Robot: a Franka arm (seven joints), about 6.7 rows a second.
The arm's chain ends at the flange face. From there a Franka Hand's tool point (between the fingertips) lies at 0.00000 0.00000 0.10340 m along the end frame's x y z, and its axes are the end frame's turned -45 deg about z.
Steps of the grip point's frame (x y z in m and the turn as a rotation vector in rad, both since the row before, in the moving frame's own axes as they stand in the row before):
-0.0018, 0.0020, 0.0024, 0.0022, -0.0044, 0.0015
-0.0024, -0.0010, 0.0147, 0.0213, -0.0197, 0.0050
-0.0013, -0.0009, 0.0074, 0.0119, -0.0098, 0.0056
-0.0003, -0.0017, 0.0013, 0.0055, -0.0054, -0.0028
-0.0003, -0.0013, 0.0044, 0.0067, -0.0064, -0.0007
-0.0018, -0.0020, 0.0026, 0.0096, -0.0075, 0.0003
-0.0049, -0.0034, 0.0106, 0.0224, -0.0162, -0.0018
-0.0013, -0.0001, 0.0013, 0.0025, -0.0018, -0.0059
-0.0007, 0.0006, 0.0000, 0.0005, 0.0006, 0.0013
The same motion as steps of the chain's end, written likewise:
0.0006, 0.0025, 0.0024, -0.0016, -0.0047, 0.0015
0.0006, 0.0011, 0.0147, 0.0011, -0.0290, 0.0050
0.0000, 0.0004, 0.0074, 0.0015, -0.0153, 0.0056
-0.0006, -0.0010, 0.0013, 0.0001, -0.0077, -0.0028
-0.0002, -0.0007, 0.0044, 0.0002, -0.0093, -0.0007
-0.0014, 0.0000, 0.0026, 0.0015, -0.0121, 0.0003
-0.0030, 0.0015, 0.0106, 0.0044, -0.0273, -0.0018
-0.0007, 0.0009, 0.0013, 0.0005, -0.0030, -0.0059
-0.0001, 0.0010, 0.0000, 0.0008, 0.0001, 0.0013

